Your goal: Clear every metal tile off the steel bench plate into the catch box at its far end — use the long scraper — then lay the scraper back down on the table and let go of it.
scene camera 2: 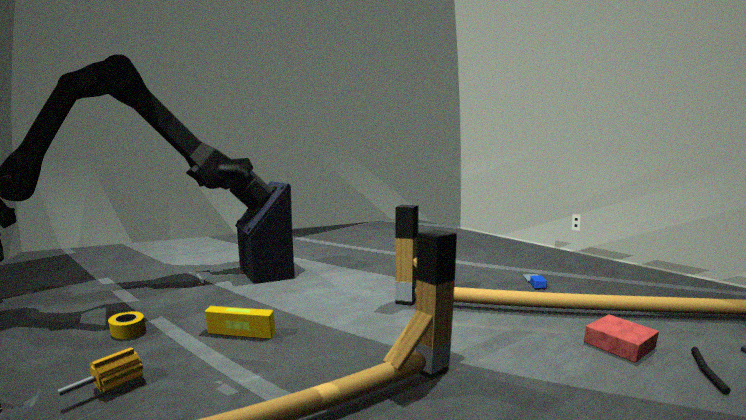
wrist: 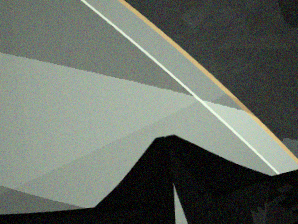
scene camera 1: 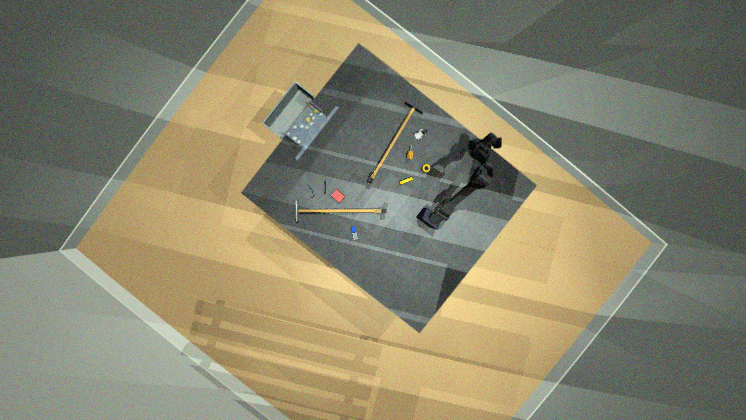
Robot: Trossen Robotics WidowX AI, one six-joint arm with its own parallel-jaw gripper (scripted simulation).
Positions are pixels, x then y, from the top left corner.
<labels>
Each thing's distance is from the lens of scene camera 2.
red block [scene camera 2: 631,341]: 48 cm
yellow tape ring [scene camera 2: 124,325]: 54 cm
yellow-handled screwdriver [scene camera 2: 114,370]: 43 cm
yellow level [scene camera 2: 242,322]: 50 cm
The marked spots on the yellow-handled screwdriver and the yellow level are 18 cm apart.
</labels>
